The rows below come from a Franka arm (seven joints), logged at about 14 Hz.
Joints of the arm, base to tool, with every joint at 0 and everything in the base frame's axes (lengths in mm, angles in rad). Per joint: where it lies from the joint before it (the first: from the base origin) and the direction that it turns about. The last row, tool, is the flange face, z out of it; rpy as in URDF.
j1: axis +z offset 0 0 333
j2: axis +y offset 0 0 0
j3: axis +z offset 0 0 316
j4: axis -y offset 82.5 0 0
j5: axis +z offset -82.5 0 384
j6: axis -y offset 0 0 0
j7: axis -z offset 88 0 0
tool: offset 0 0 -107 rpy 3.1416 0 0
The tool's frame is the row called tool.
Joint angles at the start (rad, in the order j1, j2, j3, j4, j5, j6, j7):
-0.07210, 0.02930, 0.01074, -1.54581, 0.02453, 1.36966, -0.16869
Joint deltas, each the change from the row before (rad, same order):
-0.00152, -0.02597, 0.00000, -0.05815, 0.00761, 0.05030, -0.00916
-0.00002, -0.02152, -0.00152, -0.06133, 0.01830, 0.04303, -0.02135
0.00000, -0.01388, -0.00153, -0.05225, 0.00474, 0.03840, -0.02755
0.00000, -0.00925, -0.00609, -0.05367, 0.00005, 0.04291, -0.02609
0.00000, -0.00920, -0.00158, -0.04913, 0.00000, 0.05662, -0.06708
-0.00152, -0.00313, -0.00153, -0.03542, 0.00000, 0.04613, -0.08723
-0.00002, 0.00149, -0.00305, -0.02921, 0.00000, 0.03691, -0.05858
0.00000, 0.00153, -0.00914, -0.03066, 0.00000, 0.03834, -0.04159
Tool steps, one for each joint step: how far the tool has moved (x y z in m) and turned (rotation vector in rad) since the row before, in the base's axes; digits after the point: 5 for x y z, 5 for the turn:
-0.00354, 0.00030, -0.00892, 0.00793, -0.01888, 0.00588
-0.00390, 0.00149, -0.01342, 0.02160, -0.00544, 0.01662
-0.00267, -0.00024, -0.01391, 0.00937, -0.00203, 0.02304
-0.00202, -0.00332, -0.01685, 0.00469, -0.00018, 0.01717
-0.00048, -0.00109, -0.01393, 0.00981, -0.02107, 0.06128
0.00049, -0.00191, -0.01152, 0.01215, -0.01954, 0.08042
0.00067, -0.00191, -0.01171, 0.00775, -0.01001, 0.05278
0.00000, -0.00514, -0.01228, 0.00517, -0.00885, 0.02992

